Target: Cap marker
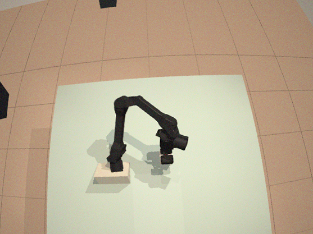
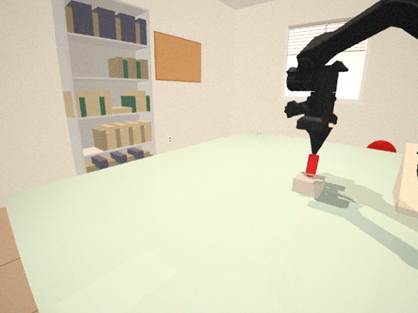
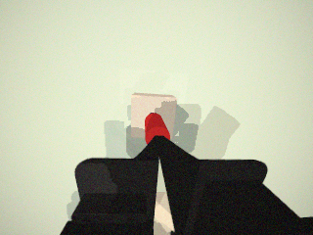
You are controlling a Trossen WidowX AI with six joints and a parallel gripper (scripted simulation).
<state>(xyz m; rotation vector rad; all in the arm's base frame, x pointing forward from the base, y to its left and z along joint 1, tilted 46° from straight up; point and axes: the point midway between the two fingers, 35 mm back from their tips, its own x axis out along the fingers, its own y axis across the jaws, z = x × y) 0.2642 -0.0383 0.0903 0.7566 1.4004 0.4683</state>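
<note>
Now: gripper tip 3 cm above the red cap. Round my gripper tip: beige holder block (8 cm below).
</note>
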